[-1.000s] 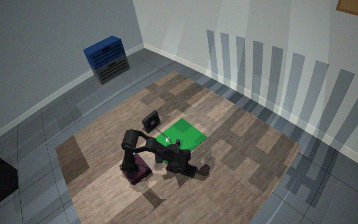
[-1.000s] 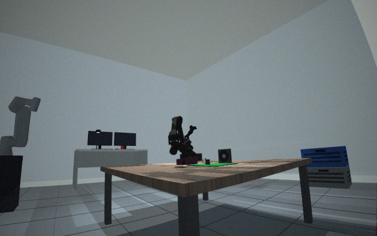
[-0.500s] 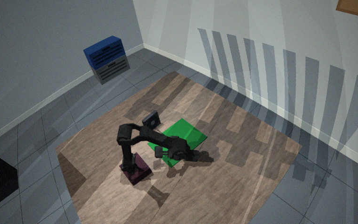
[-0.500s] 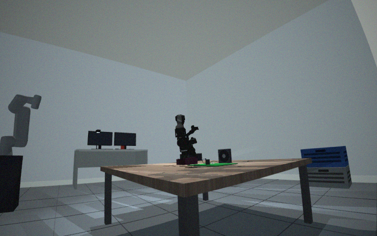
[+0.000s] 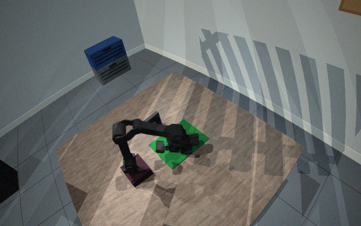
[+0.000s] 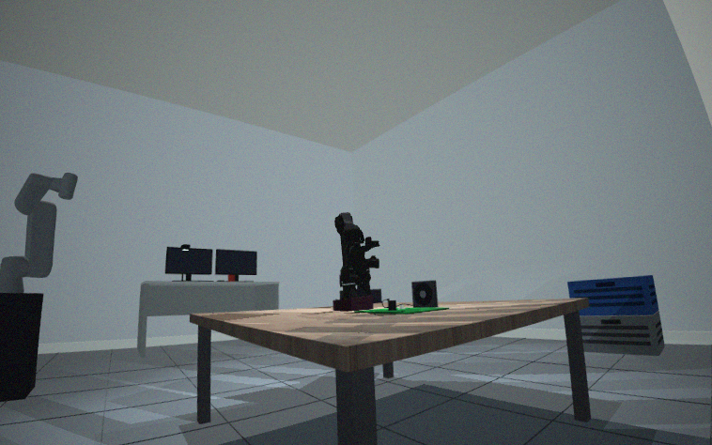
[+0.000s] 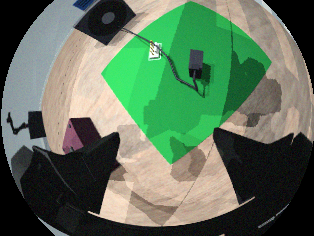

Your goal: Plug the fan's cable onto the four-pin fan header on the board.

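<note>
The black plug lies 80 mm ahead of my gripper tip, 40 mm to the left of it and 60 mm below it. Round my gripper tip: black fan 70 mm ahead, 270 mm to the left, 20 mm below; green board 100 mm ahead, 70 mm to the left, 100 mm below.
</note>
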